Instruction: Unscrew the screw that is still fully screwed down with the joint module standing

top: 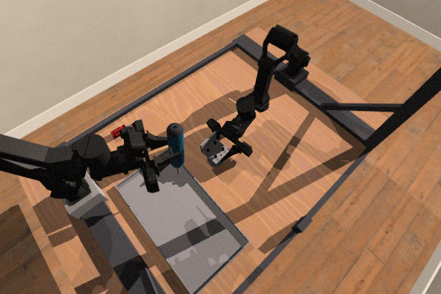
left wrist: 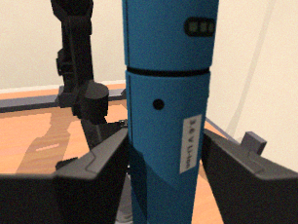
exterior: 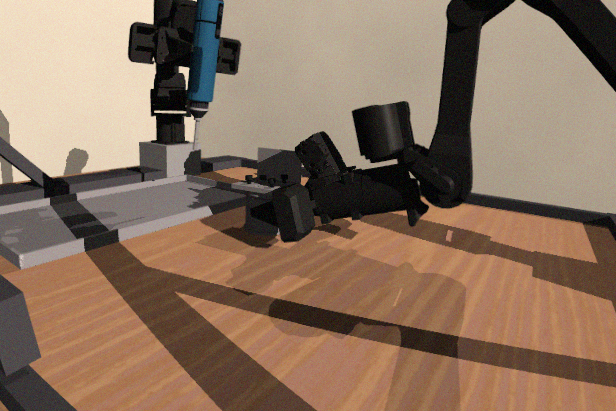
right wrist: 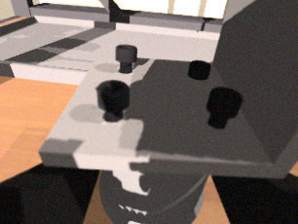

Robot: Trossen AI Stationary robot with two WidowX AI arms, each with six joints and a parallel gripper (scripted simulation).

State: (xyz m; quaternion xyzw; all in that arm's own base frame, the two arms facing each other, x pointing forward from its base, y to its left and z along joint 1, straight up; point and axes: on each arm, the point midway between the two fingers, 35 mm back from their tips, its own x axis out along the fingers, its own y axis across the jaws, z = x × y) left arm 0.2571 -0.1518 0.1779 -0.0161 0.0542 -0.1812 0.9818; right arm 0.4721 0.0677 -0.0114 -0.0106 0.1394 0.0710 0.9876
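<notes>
My right gripper is now 30 mm to the right of the joint module, 10 mm past it and 10 mm above it. Also, from my right hand: screw 50 mm to the left, 30 mm above, 10 mm ahead; grey bracket 30 mm to the left, 30 mm above, 10 mm behind; grey mat 230 mm to the left, 100 mm behind, 30 mm below.
</notes>
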